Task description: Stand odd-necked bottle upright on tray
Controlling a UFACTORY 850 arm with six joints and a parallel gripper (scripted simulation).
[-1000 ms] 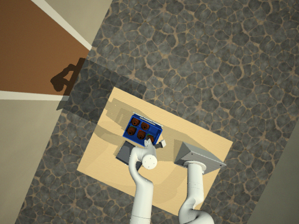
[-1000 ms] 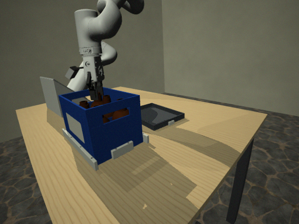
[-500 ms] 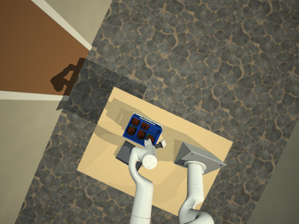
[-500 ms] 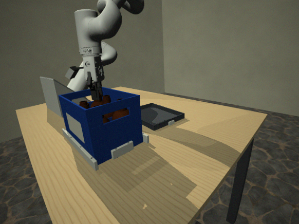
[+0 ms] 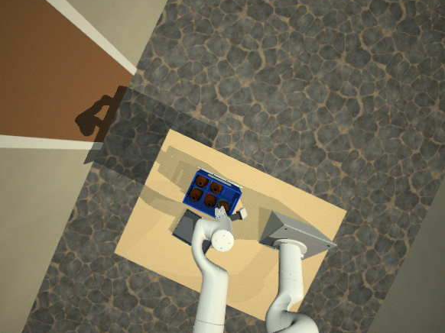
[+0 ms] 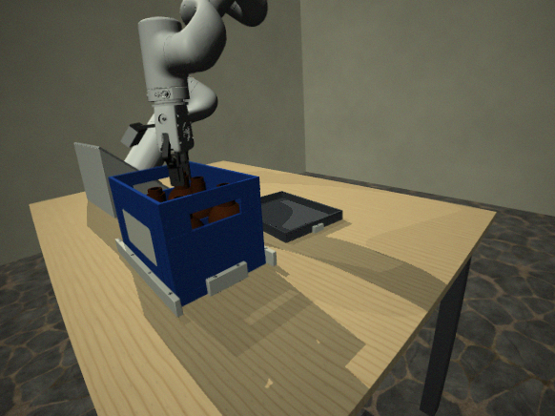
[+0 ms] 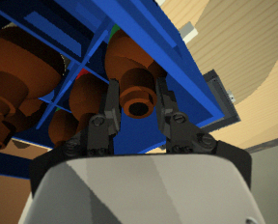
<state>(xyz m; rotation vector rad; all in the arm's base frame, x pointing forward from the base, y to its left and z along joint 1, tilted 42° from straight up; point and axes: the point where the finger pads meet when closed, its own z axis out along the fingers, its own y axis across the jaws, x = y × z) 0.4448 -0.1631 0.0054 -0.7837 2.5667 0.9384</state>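
The brown bottle is 7 cm below my hand. Also, from my hand: blue crate (8 cm ahead, 6 cm to the right, 7 cm below); dark tray (11 cm ahead, 22 cm to the left, 15 cm below).
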